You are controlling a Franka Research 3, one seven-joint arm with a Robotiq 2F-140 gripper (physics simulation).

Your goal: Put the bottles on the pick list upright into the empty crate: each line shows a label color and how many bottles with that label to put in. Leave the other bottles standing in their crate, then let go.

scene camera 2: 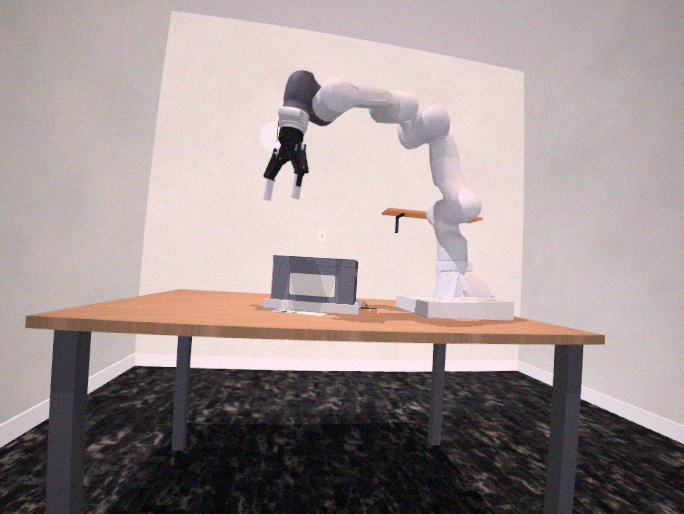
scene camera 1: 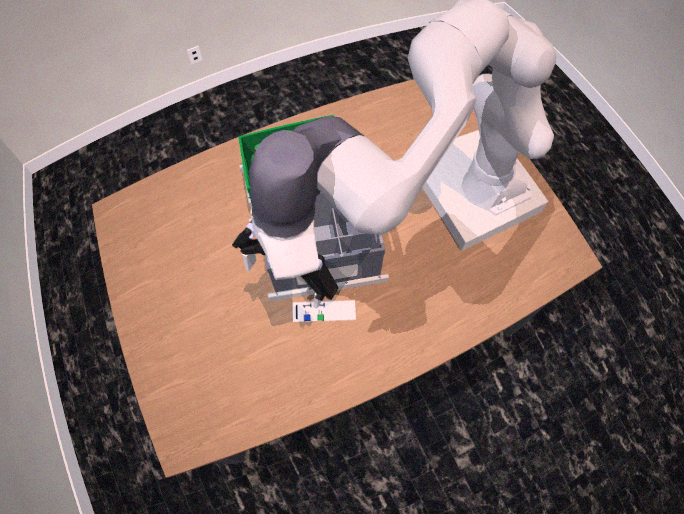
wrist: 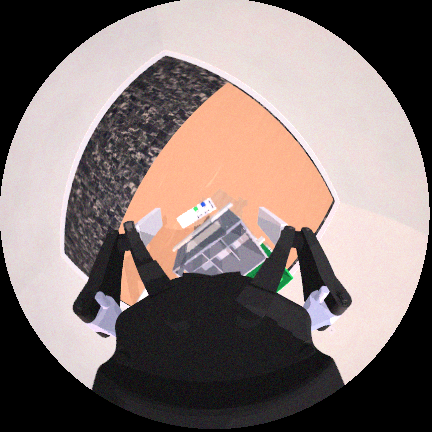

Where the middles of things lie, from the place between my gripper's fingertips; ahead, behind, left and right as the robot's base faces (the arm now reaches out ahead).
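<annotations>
Pick list (scene camera 1: pixel 331 310), 4 cm to the right of my hand, 7 cm behind it, 34 cm below it. White strip (scene camera 2: pixel 267 303), 10 cm behind my hand, 10 cm to the right of it, 32 cm below it.
</annotations>
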